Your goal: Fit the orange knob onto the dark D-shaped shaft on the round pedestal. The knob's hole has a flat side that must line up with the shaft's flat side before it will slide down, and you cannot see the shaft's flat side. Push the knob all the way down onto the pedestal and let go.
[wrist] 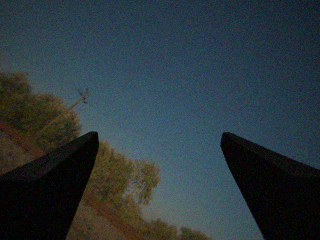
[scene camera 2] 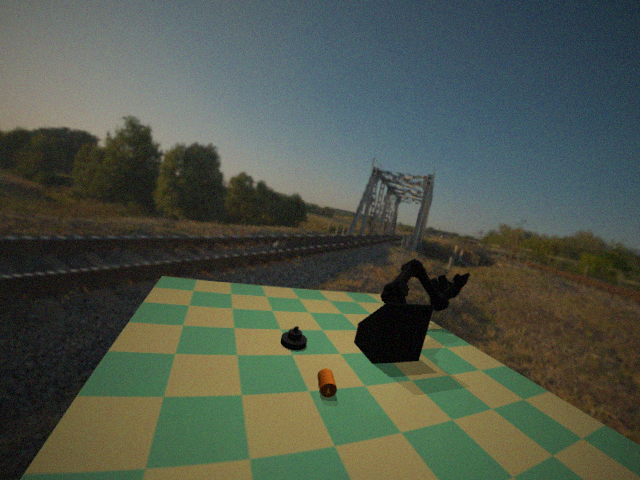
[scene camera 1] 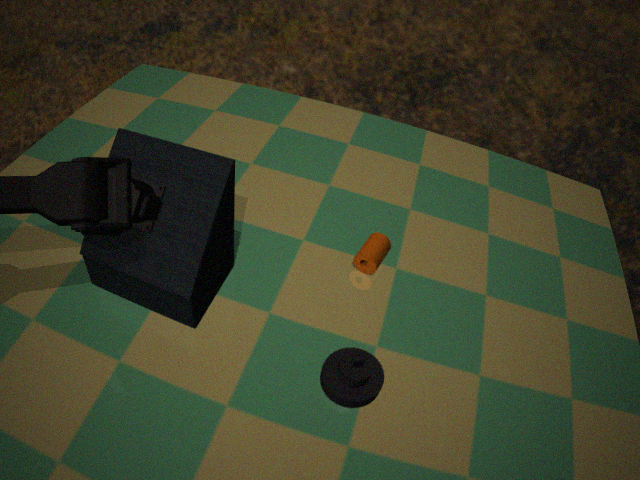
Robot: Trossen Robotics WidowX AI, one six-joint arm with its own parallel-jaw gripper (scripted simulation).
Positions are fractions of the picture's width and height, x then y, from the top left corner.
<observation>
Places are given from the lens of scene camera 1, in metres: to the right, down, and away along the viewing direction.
orange knob (scene camera 1: 0.58, 0.54): 0.08, 0.03, 0.74
dark round pedestal (scene camera 1: 0.55, 0.79): 0.04, 0.17, 0.58
The marked spots on the dark round pedestal and the orange knob are 0.22 m apart.
</observation>
